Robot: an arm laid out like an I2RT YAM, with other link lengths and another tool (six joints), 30 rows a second.
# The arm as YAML. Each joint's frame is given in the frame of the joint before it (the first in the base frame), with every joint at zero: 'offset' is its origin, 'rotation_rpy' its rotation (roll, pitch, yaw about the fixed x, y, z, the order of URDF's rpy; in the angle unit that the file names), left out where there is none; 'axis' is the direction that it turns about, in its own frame. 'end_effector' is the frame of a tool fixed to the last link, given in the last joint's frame.
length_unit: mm
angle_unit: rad
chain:
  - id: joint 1
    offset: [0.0, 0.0, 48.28]
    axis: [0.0, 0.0, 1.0]
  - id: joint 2
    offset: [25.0, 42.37, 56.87]
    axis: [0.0, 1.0, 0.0]
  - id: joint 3
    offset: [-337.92, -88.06, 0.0]
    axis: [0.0, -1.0, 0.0]
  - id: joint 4
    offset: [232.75, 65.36, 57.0]
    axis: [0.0, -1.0, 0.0]
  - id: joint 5
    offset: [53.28, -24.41, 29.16]
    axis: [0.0, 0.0, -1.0]
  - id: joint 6
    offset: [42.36, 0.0, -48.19]
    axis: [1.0, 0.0, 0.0]
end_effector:
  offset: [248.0, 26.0, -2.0]
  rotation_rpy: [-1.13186, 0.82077, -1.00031]
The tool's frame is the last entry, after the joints.
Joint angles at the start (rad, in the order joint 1, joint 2, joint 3, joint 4, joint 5, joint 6):
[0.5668 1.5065 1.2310 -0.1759 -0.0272 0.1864]
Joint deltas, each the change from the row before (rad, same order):
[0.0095 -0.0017 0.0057 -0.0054 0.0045 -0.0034]
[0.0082 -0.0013 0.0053 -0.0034 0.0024 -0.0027]
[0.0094 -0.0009 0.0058 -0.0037 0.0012 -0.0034]
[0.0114 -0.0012 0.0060 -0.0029 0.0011 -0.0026]
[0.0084 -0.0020 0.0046 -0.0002 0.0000 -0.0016]
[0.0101 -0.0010 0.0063 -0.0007 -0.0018 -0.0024]
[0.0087 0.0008 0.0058 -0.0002 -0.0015 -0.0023]
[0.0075 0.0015 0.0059 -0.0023 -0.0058 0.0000]
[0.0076 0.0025 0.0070 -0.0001 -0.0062 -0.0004]
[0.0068 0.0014 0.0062 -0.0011 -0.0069 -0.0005]
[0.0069 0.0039 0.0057 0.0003 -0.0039 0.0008]
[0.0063 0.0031 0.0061 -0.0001 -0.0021 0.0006]
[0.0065 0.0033 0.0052 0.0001 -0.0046 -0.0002]
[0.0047 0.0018 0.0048 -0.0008 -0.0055 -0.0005]
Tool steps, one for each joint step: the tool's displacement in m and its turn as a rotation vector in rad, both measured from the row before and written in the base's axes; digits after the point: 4 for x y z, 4 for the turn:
[-0.0024 0.0031 0.0022 -0.0031 -0.0045 0.0069]
[-0.0021 0.0031 0.0024 -0.0011 -0.0046 0.0072]
[-0.0027 0.0039 0.0024 -0.0013 -0.0045 0.0098]
[-0.0033 0.0049 0.0029 0.0001 -0.0052 0.0115]
[-0.0025 0.0038 0.0034 0.0025 -0.0061 0.0091]
[-0.0032 0.0051 0.0037 0.0027 -0.0062 0.0127]
[-0.0025 0.0046 0.0027 0.0017 -0.0048 0.0110]
[-0.0031 0.0049 0.0018 0.0032 -0.0003 0.0128]
[-0.0027 0.0054 0.0026 0.0044 -0.0022 0.0134]
[-0.0030 0.0049 0.0024 0.0041 -0.0016 0.0133]
[-0.0020 0.0047 0.0012 0.0031 -0.0002 0.0102]
[-0.0016 0.0039 0.0017 0.0029 -0.0014 0.0080]
[-0.0023 0.0045 0.0012 0.0025 -0.0006 0.0108]
[-0.0022 0.0036 0.0015 0.0027 -0.0007 0.0100]

